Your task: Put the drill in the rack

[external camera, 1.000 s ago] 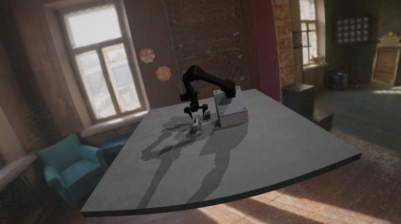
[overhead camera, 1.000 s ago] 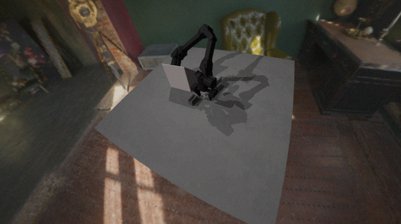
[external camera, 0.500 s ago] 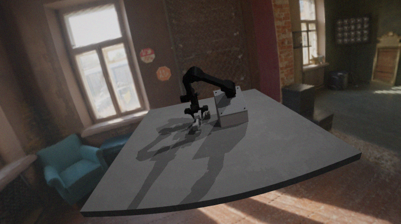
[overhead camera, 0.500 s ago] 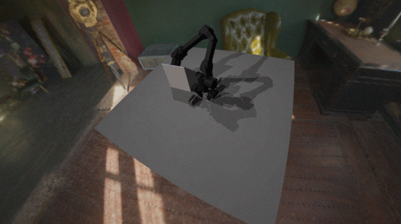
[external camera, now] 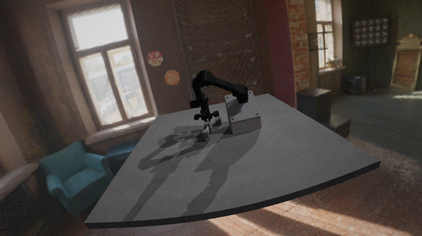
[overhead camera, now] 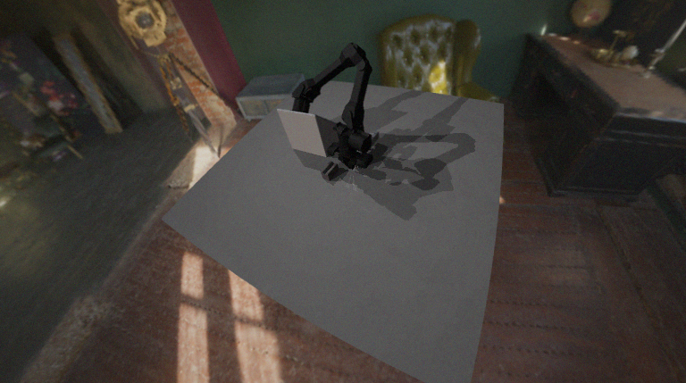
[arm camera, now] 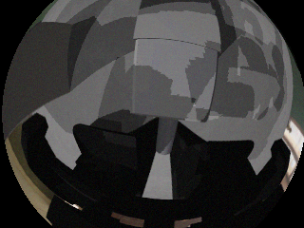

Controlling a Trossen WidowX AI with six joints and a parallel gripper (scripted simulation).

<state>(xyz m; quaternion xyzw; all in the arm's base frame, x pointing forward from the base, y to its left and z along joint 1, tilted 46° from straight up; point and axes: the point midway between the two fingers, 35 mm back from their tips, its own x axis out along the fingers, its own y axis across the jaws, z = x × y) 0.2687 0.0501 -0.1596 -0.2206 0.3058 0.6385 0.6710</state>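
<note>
My gripper tip is now 1 cm short of the drill, 5 cm to the right of it and 3 cm below it. Also, from my gripper tip: light-grey slotted block (1 cm ahead, 11 cm to the left, 2 cm above); dark ribbed block (8 cm behind, 4 cm to the right).
</note>
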